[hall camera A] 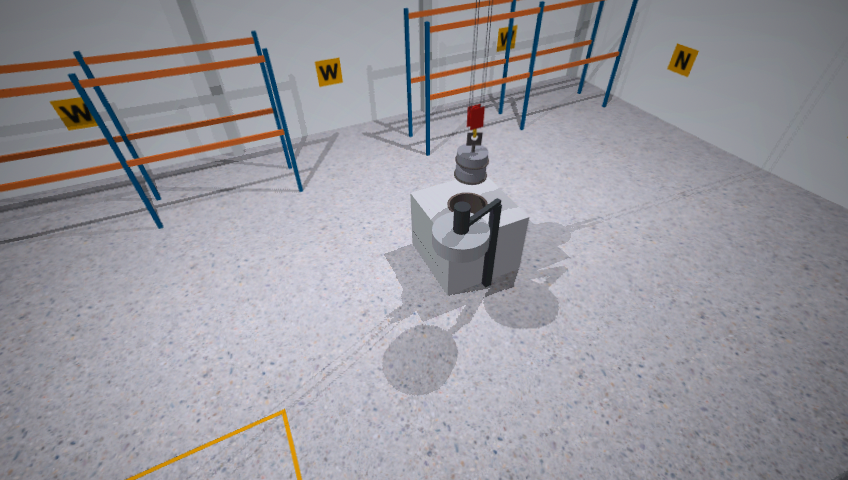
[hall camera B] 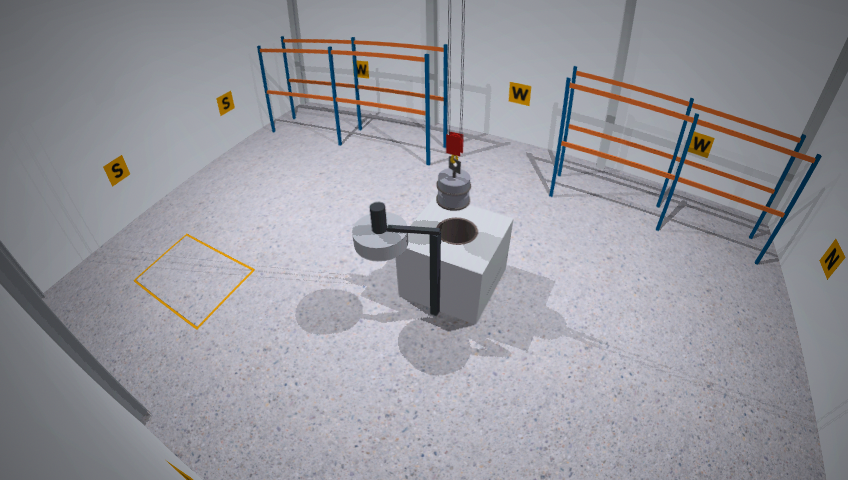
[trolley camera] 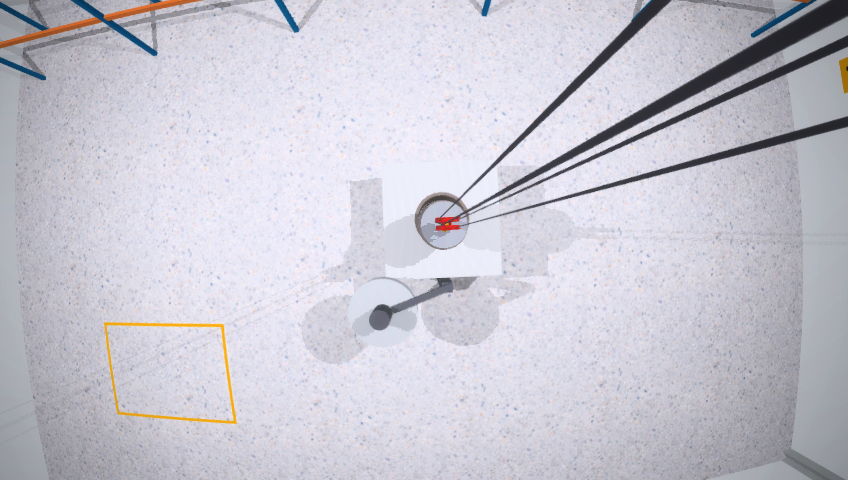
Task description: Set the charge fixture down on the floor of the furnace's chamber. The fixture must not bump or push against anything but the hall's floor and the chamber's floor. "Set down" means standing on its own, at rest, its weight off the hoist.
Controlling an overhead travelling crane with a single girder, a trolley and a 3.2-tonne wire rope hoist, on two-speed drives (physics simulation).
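The charge fixture (hall camera A: 471,169) (hall camera B: 453,193) (trolley camera: 441,240), a grey drum with a stem on top, hangs upright above the white furnace (hall camera A: 425,199) (hall camera B: 490,223) (trolley camera: 399,181). My gripper, the hook (hall camera A: 474,134) (hall camera B: 454,160) (trolley camera: 446,224) under the red block, is shut on the fixture's stem. The round chamber opening (hall camera A: 470,201) (hall camera B: 457,231) (trolley camera: 420,208) is uncovered below it. Both hall views show the fixture's underside above the furnace top. In the trolley view the fixture covers most of the opening, with a dark crescent showing at the upper left. The chamber floor is hidden.
The round furnace lid (hall camera A: 446,240) (hall camera B: 380,246) (trolley camera: 380,294) is swung aside on a dark arm and post (hall camera A: 492,249) (hall camera B: 435,273), close beside the furnace. Blue and orange racks (hall camera A: 427,89) (hall camera B: 427,113) stand along the west wall. A yellow rectangle (hall camera A: 208,444) (hall camera B: 226,252) (trolley camera: 163,324) marks the floor.
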